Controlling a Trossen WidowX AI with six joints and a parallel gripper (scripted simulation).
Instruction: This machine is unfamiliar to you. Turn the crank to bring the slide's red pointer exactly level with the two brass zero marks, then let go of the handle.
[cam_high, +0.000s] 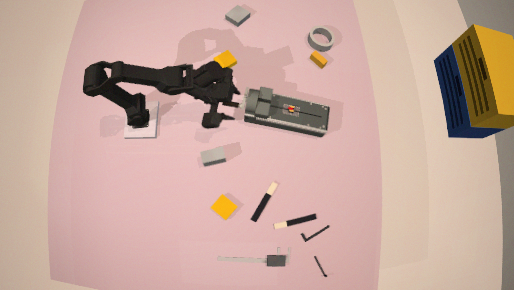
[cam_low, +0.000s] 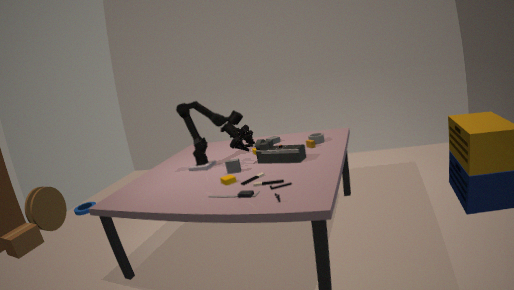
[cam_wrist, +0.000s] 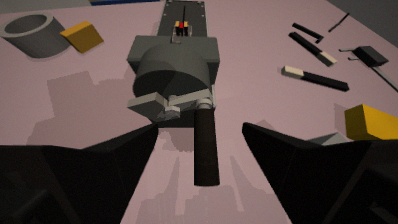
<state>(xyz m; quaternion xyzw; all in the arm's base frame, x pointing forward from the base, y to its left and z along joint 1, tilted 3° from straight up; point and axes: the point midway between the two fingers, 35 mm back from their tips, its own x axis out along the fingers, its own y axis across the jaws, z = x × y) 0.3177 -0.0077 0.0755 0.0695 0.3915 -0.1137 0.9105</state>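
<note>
Right now my gripper tip is 2 cm below the dark crank handle and 2 cm past it. Also, from my gripper tip: orange block 30 cm ahead, 19 cm to the left, 6 cm below; then red pointer 16 cm ahead, 2 cm to the right.
</note>
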